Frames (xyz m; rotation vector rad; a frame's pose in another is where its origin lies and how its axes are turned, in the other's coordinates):
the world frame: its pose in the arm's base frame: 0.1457 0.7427 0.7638 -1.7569 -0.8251 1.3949
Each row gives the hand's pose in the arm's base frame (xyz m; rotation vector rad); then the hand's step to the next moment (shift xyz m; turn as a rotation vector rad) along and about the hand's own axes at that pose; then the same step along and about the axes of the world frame.
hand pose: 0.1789 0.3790 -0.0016 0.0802 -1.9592 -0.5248
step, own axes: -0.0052 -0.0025 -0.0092 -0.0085 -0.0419 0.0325
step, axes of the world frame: 0.0000 0.0043 -0.0100 -0.0096 0.0415 0.0327
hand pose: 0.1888 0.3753 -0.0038 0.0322 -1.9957 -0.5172
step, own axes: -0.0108 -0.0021 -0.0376 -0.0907 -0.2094 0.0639
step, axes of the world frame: -0.0048 0.0042 -0.0386 -0.0426 0.2264 0.0556
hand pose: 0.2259 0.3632 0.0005 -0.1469 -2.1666 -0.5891
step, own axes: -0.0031 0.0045 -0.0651 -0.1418 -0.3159 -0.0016
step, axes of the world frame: -0.0279 -0.0124 -0.0577 -0.1103 0.3282 -0.0018
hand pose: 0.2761 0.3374 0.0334 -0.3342 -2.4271 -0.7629
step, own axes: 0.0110 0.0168 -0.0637 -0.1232 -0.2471 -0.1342
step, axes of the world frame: -0.0430 -0.0353 -0.0369 -0.1803 0.2306 -0.0925
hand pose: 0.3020 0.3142 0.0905 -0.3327 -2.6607 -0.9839
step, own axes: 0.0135 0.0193 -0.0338 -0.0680 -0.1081 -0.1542
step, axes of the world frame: -0.0261 -0.0312 -0.0063 -0.1596 0.0812 -0.0896
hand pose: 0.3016 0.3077 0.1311 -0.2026 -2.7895 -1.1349
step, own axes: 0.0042 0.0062 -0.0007 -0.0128 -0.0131 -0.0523
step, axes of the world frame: 0.0002 -0.0070 0.0028 -0.0497 0.0030 -0.0242
